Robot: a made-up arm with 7 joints.
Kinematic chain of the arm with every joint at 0, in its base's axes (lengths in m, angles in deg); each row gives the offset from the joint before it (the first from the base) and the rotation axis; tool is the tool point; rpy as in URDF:
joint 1: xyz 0 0 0.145 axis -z
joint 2: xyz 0 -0.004 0.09 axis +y
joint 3: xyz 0 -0.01 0.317 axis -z
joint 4: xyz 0 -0.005 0.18 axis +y
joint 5: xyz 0 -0.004 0.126 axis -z
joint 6: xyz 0 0 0.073 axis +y
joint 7: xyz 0 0 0.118 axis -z
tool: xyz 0 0 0 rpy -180 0 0
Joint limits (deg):
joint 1: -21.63..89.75
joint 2: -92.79..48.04
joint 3: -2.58..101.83
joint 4: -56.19..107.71
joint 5: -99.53..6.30
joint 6: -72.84..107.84
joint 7: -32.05..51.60
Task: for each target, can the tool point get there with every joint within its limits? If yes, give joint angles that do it. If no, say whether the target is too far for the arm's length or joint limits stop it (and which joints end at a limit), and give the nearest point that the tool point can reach.
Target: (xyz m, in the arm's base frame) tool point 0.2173 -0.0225 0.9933
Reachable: yes | joints 13.64 26.44 23.90 -24.85 -27.76 -10.05 -14.28
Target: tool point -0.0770 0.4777 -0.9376
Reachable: no: too far | nearest point -0.0931 0.5778 -0.0772 | short by 0.866 m
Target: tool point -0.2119 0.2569 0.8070
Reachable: yes | joints 59.60 -48.37 40.36 52.89 -85.71 77.38 40.77
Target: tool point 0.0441 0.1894 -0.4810
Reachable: no: joint limits stop it (at a limit: joint 1, joint 2, joint 4) | nearest point 0.0055 0.5263 -0.0520 | short by 0.547 m
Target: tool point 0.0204 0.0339 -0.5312
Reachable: no: joint limits stop it (at a limit: joint 1, joint 2, joint 4, joint 6) | nearest point -0.0046 0.5203 -0.0477 | short by 0.686 m
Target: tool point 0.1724 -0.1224 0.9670
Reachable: yes | joints 55.39 20.57 91.68 -1.50 -39.88 -58.74 -6.28
